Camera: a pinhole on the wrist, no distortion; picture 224 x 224 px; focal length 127.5 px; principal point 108.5 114.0 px. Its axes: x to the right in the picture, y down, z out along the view. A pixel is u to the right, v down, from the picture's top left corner.
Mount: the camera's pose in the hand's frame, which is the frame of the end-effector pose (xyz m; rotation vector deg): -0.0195 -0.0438 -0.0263 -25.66 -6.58 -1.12
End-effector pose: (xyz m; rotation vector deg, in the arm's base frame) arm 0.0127 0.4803 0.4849 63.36 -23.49 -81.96
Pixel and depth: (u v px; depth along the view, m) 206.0 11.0 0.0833
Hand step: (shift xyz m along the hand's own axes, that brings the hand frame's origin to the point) 0.0319 -0.0680 0.0846
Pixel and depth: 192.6 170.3 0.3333
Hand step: 0.1699 0.2346 0.2339
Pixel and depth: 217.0 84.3 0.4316
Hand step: 0.2949 0.0549 0.4456
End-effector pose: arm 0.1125 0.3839 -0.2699 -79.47 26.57 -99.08
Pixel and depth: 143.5 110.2 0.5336
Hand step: 0.0685 0.1739 0.4750
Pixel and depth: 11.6 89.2 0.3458
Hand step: -0.3203 0.0437 0.2819
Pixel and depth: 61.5 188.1 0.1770
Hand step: -0.0986 0.1252 0.0803
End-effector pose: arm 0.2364 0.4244 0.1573 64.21 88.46 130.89
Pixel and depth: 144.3 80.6 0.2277
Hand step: 0.0171 0.0015 0.2106
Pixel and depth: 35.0 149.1 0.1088
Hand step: -0.0921 0.0299 0.0510
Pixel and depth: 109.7 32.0 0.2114
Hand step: -0.0460 -0.0748 0.2217
